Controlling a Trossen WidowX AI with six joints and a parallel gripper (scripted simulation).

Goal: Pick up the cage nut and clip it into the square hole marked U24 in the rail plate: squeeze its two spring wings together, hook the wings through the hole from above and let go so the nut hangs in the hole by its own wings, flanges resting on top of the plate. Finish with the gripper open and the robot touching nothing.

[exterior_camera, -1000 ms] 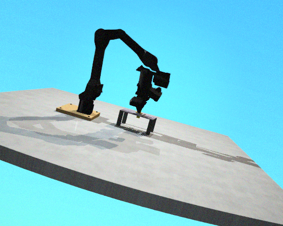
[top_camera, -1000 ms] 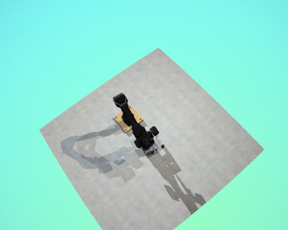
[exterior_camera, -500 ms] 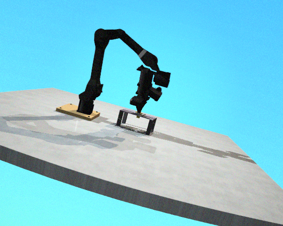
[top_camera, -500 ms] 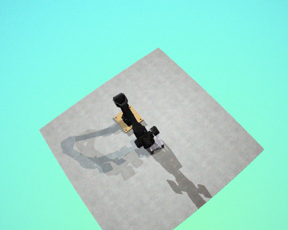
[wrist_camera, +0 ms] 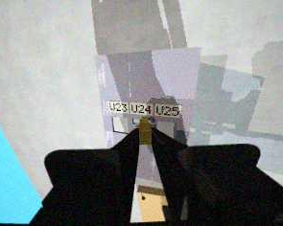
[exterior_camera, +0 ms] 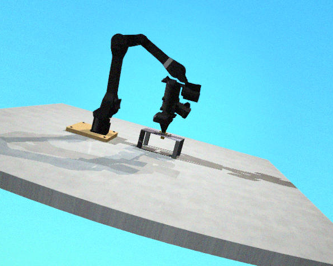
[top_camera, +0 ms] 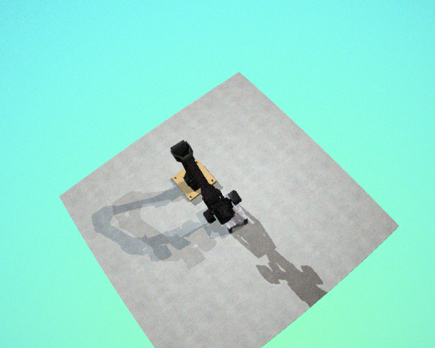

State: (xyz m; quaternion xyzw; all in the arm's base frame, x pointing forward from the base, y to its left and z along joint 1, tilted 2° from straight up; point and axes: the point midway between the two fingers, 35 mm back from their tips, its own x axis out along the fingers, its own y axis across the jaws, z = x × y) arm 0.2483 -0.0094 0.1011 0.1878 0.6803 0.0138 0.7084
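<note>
Right now the cage nut is 1 cm below my gripper tip.
</note>
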